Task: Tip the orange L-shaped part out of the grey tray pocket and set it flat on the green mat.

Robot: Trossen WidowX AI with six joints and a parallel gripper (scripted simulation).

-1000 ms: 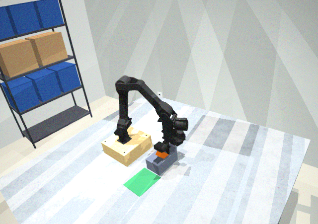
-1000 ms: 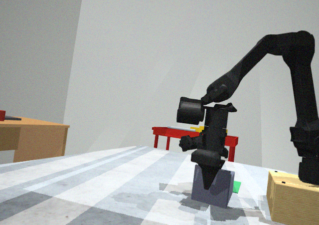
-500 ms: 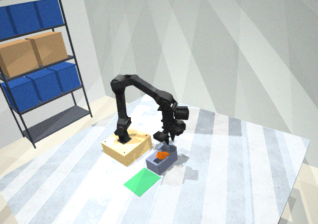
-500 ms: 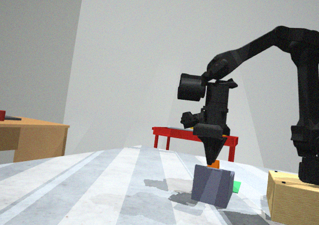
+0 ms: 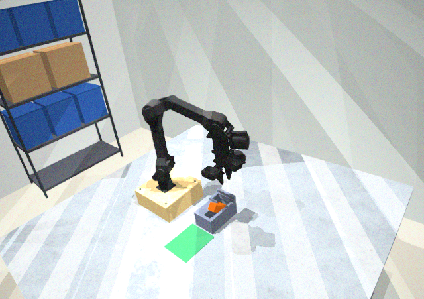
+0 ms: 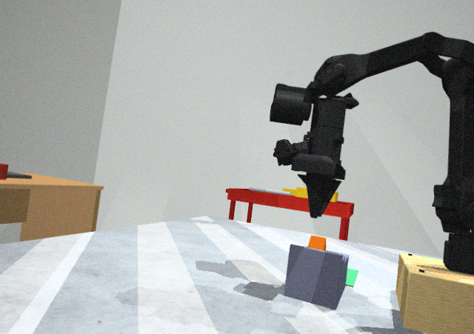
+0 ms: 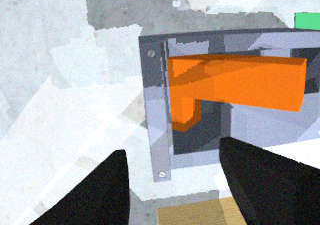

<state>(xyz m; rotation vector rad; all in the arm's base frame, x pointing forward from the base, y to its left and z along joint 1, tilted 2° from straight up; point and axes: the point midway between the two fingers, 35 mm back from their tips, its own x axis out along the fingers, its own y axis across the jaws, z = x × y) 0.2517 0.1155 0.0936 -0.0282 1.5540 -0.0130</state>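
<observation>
Right now the orange L-shaped part is 10 mm behind my gripper tip, 40 mm to the right of it and 100 mm below it. The rest, counted from my gripper tip: green mat 220 mm to the right, 160 mm below; grey tray 10 mm behind, 70 mm to the right, 160 mm below.
</observation>
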